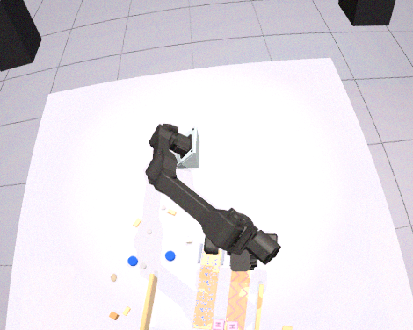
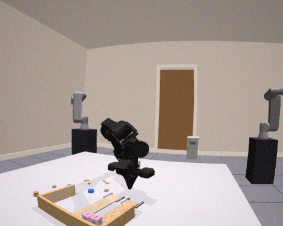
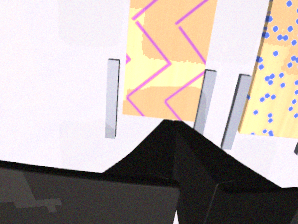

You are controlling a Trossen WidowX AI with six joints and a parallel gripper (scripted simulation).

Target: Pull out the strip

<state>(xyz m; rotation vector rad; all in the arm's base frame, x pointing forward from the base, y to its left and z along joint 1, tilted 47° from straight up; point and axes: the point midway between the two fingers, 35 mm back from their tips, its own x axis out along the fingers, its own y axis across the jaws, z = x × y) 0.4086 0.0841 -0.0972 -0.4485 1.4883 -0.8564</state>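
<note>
Now: gripper tip 90 mm short of the zigzag strip, 70 mm above it and 20 mm to the left of it.
</note>
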